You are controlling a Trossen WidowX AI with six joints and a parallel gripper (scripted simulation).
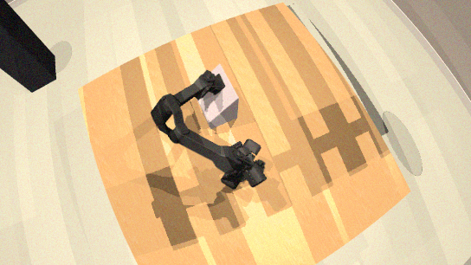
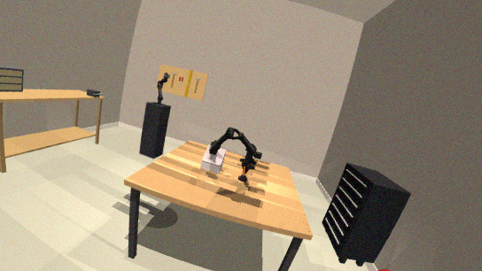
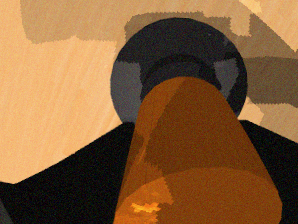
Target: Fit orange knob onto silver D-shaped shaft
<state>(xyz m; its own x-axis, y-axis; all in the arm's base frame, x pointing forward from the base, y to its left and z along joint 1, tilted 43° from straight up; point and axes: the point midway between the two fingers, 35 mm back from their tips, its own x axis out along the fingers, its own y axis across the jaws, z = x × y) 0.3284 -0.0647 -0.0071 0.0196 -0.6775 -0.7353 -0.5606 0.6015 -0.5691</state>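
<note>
Now: the dark round pedestal 40 mm below my gripper tip. The rest, counted from my gripper tip: orange knob: 30 mm above.
</note>
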